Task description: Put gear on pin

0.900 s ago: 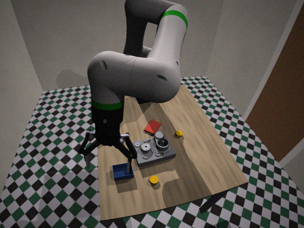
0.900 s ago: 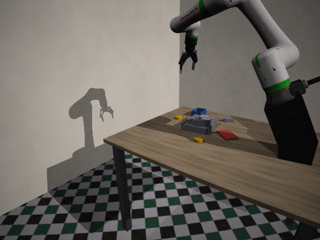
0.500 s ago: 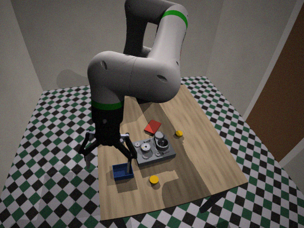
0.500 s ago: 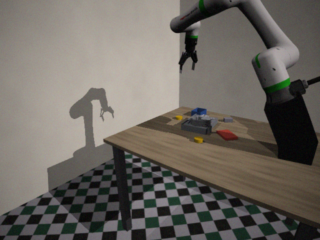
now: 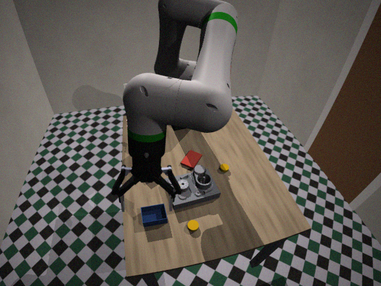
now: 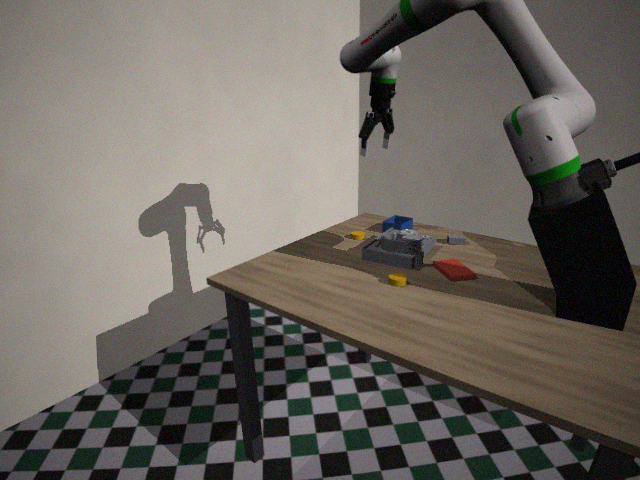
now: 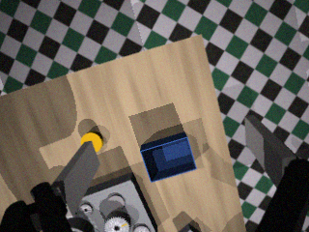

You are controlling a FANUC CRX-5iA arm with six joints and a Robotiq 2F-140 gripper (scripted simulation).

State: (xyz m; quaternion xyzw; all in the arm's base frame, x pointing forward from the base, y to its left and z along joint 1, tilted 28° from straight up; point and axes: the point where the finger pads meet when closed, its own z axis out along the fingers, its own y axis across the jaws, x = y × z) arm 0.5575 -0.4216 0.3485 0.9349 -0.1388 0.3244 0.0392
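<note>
The gear is 21 cm behind my hand, 21 cm to the left of it and 26 cm below it. From my hand the other things lie so: small grey block (35 cm behind, 8 cm to the left, 30 cm below); then blue bin (12 cm behind, 3 cm to the left, 30 cm below); then grey bolt (26 cm behind, 24 cm to the left, 27 cm below).
</note>
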